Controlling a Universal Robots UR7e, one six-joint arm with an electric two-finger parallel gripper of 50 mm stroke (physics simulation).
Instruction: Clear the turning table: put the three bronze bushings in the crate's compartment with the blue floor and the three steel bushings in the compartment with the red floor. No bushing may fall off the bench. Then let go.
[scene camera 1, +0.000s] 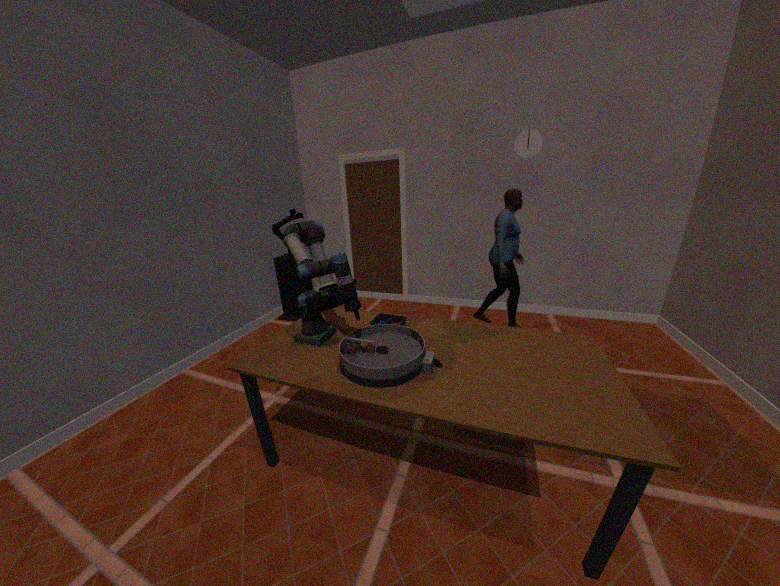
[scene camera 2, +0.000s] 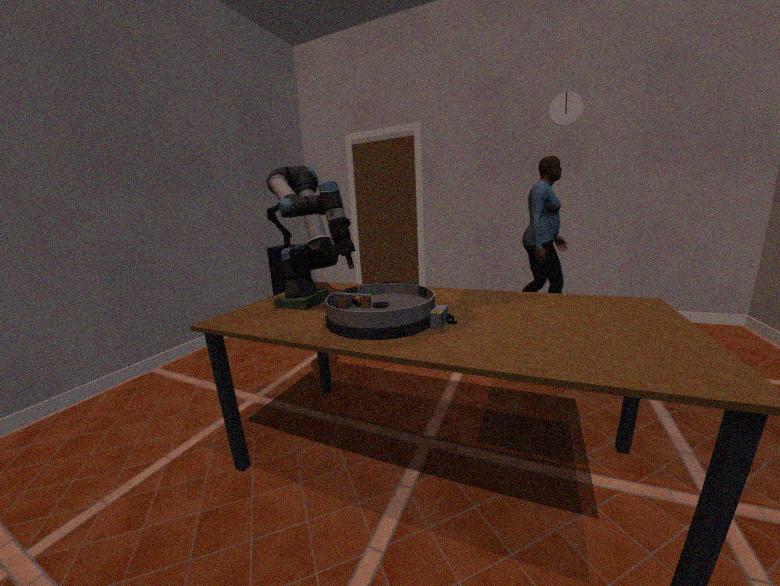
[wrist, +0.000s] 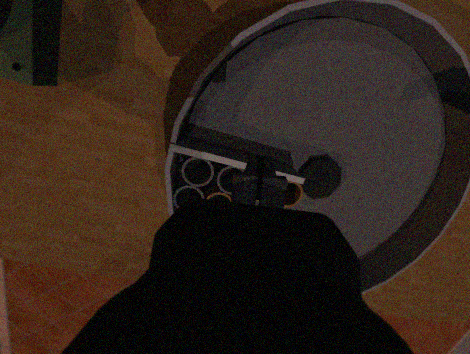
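Pixels of known places: gripper, fingertip midpoint: (scene camera 1: 358, 319) (scene camera 2: 351, 268) (wrist: 258, 170); arm's base, link origin: (scene camera 1: 314, 329) (scene camera 2: 301, 293).
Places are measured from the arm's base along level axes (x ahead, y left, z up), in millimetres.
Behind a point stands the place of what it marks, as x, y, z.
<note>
The round turning table (scene camera 1: 384, 371) {544, -341, 33} (scene camera 2: 384, 323) {558, -334, 8} (wrist: 400, 265) {643, -253, 43} has a raised grey wall. Bushings stand together beside its thin straight bar (wrist: 207, 156) {305, -132, 49}. In the wrist view three pale rings, the steel bushings, show at the left: one steel bushing (wrist: 213, 172) {315, -152, 44}, a second (wrist: 219, 180) {325, -161, 43} and a third (wrist: 189, 187) {290, -176, 44}. One bronze bushing (wrist: 219, 194) {328, -179, 44} is partly hidden by the gripper body, and another (wrist: 302, 193) {434, -159, 44} shows right of the fingers. My gripper (scene camera 1: 358, 316) {340, -109, 146} (scene camera 2: 351, 265) {340, -109, 146} (wrist: 258, 170) {340, -109, 146} is shut and empty, above the turning table. The crate (scene camera 1: 388, 324) stands behind it, with blue and red inside.
A dark hub (wrist: 320, 176) {468, -140, 14} is at the turning table's middle. A small grey box (scene camera 1: 428, 361) {708, -193, 9} (scene camera 2: 438, 316) {712, -211, 0} with a black knob is at its right side. The arm's green base (scene camera 1: 315, 337) {55, -85, -1} (scene camera 2: 296, 302) {39, -96, -15} stands at the back left. A person (scene camera 1: 506, 242) (scene camera 2: 543, 217) is behind the bench.
</note>
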